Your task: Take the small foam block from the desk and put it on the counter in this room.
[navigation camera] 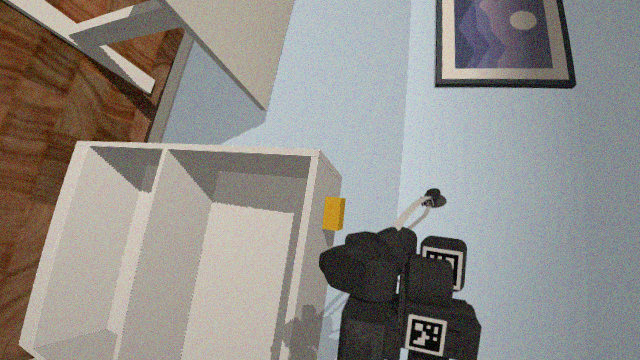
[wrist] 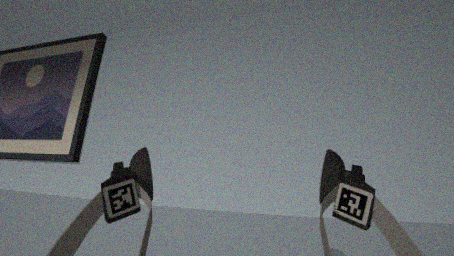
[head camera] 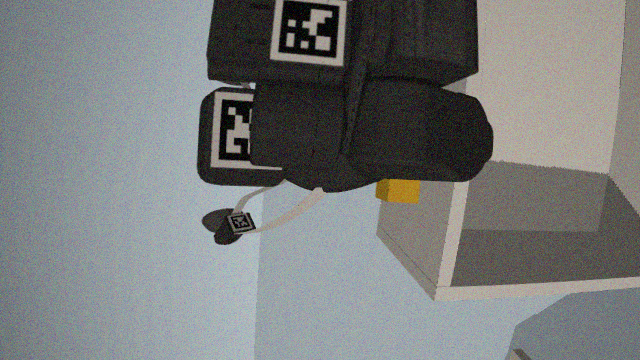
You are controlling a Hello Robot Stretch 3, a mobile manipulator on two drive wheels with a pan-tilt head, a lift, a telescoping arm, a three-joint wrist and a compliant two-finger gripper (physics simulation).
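Frame: origin at the robot's base, x right, y back, z down, level; millimetres.
Seen in the pictures: gripper, between the fingertips: (wrist: 235, 167).
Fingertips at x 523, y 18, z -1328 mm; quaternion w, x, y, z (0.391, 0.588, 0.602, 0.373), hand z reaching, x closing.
Note:
A point is followed by its place in that frame.
The small foam block, a yellow-orange block (head camera: 404, 191) @(z -1082, x 685, y -14 mm) (navigation camera: 333, 214) @(z -1089, x 684, y 18 mm), rests on the narrow outer face of a pale open-fronted unit (head camera: 446, 250) @(z -1056, x 587, y -80 mm) (navigation camera: 306, 225) @(z -1056, x 565, y 37 mm); the dark wrist partly covers it in the head view. My gripper (wrist: 235, 167) @(z -1328, x 523, y 18 mm) is open, its fingers wide apart with nothing between them and blue wall behind. One finger (head camera: 226, 227) @(z -1315, x 470, y -52 mm) (navigation camera: 434, 198) @(z -1313, x 466, y -54 mm) shows beyond the wrist body in the head and navigation views, apart from the block; the other is hidden there. The block does not show in the wrist view. I cannot tell which surface is the counter.
A framed picture (navigation camera: 505, 75) @(z -1587, x 963, y -495 mm) (wrist: 70, 146) @(z -1403, x 962, y -483 mm) hangs on the blue wall. A beige panel-like surface (navigation camera: 235, 45) @(z -720, x 655, y -485 mm) with white and grey supports stands beyond the unit in the navigation view, over a brown wooden floor (navigation camera: 45, 150) @(z -1, x 499, y -92 mm). The unit has open compartments.

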